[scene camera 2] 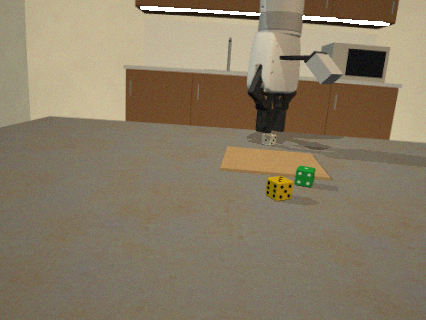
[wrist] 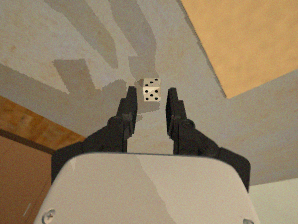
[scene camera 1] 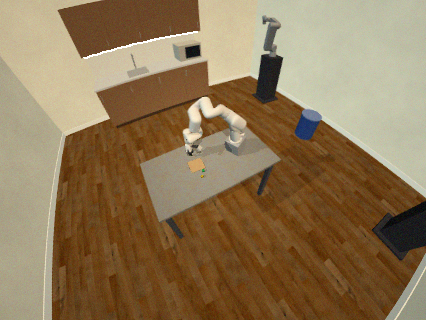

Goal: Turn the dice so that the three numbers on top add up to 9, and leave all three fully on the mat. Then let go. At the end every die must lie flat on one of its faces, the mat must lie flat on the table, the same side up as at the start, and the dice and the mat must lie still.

Scene:
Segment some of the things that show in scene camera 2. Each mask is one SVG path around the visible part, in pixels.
The gripper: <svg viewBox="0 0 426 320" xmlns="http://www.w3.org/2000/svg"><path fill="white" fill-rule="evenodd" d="M258 31L259 33L255 34L247 75L248 95L254 100L255 108L257 109L256 131L271 133L272 130L283 132L286 119L285 110L288 110L291 99L296 95L300 60L305 60L305 64L320 84L333 84L343 73L325 52L314 51L310 56L297 56L300 55L300 32Z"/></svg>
A tan mat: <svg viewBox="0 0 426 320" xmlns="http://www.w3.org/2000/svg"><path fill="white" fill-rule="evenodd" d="M220 167L220 171L296 177L296 169L299 166L315 168L314 179L330 181L329 175L311 153L228 146Z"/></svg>

